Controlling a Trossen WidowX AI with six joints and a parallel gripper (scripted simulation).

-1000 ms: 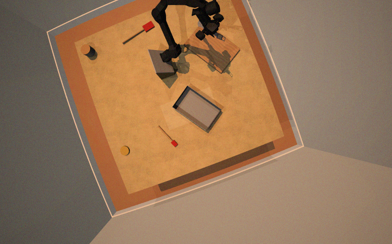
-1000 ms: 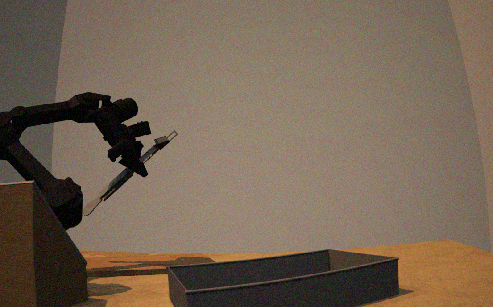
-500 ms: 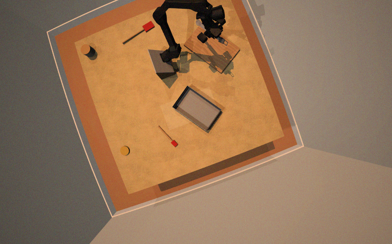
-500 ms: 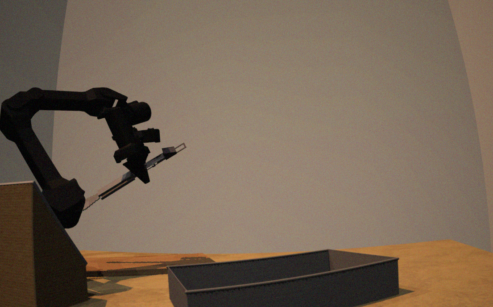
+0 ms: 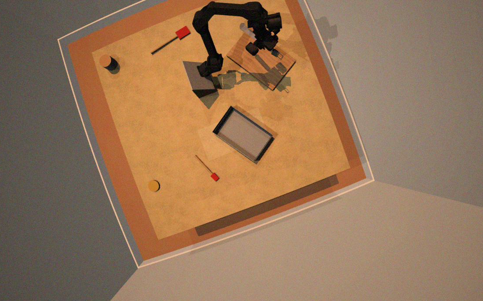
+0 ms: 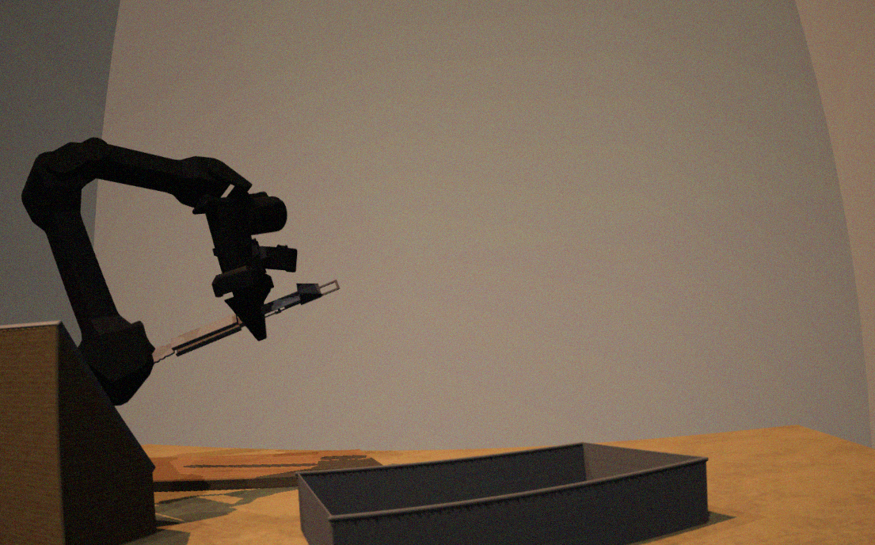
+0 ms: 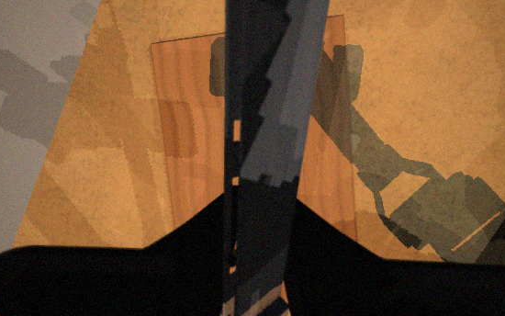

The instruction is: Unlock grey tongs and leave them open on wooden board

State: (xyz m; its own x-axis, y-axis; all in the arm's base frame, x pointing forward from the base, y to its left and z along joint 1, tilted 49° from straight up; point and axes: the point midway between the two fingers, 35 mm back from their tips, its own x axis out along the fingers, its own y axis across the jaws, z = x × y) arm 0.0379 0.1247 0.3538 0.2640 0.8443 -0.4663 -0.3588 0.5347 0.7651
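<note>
My gripper tip is now 3 cm past the wooden board, 1 cm to the right of it and 19 cm above it. The rest, counted from my gripper tip: roasting tin: 36 cm ahead, 28 cm to the right, 17 cm below; orange disc: 44 cm ahead, 92 cm to the right, 19 cm below.
</note>
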